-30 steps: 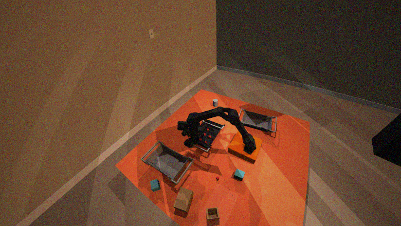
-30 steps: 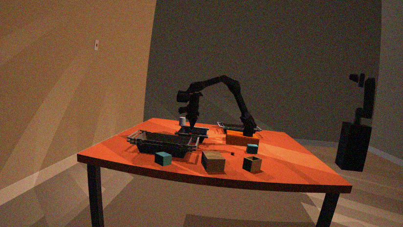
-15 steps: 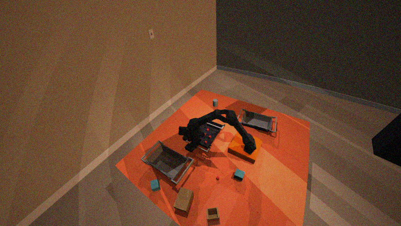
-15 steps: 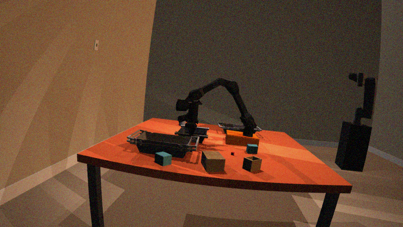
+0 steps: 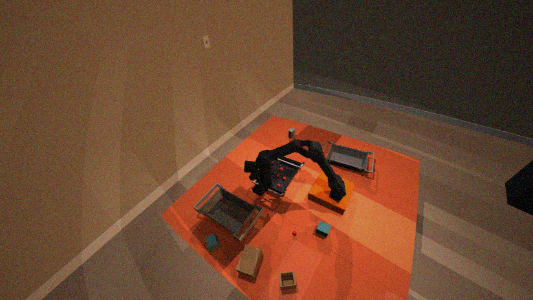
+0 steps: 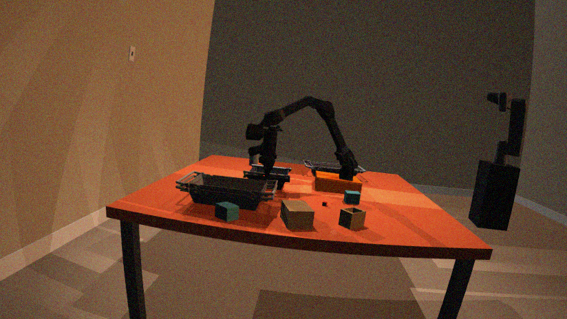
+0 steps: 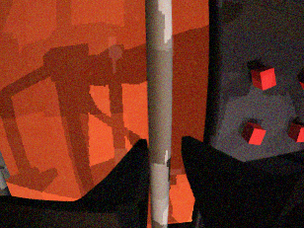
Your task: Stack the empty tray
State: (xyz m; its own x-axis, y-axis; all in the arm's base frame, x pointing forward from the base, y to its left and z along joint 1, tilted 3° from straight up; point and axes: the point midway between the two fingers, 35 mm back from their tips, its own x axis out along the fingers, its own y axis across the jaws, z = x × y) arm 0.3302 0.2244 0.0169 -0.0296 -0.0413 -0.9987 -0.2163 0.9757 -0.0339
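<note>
My gripper tip is 57 cm to the left of the grey tray, 23 cm past it and 2 cm above it. Round my gripper tip: open box: 39 cm behind, 27 cm to the left, 5 cm below.
</note>
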